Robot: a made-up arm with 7 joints.
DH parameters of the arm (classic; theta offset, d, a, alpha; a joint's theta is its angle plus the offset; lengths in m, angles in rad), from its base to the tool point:
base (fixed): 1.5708 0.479 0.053 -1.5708
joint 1: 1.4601 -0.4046 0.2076 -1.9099
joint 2: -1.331 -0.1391 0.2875 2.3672
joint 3: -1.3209 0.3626 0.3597 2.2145
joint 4: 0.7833 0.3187 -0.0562 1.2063
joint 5: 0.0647 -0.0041 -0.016 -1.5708
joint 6: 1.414 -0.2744 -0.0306 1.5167
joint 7: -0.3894 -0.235 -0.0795 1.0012
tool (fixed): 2.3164 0.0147 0 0
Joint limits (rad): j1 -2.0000..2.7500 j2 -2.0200..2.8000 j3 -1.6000..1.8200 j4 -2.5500..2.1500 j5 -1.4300..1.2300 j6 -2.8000..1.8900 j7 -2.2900..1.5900
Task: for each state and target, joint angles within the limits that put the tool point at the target. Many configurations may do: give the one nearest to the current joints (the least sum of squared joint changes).
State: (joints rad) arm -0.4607 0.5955 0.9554 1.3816 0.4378 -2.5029 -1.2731
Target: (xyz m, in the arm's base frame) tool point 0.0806 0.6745 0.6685
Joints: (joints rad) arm -0.8661 0.7007 0.6860 1.3785 0.6793 -2.6233 -1.3055
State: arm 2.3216 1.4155 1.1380 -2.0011 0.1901 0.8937 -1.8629
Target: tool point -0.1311 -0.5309 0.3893
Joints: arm 2.2251 0.7643 1.2969 -2.0764 0.3108 0.6662 -1.9888
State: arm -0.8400 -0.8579 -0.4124 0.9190 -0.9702 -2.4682 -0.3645
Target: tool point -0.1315 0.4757 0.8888
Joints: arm -1.2400 -0.4436 -0.3942 1.5912 -1.1711 -2.8000 -0.2596
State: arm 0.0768 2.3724 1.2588 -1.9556 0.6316 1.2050 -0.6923
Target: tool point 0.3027 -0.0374 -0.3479
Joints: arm 0.8793 1.8616 1.5484 -2.3711 0.4079 0.7011 -0.8345
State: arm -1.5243 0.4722 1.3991 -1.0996 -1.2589 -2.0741 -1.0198
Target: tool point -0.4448 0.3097 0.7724
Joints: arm -1.4585 0.2636 1.7163 -1.4548 -1.1244 -2.0469 -1.0067
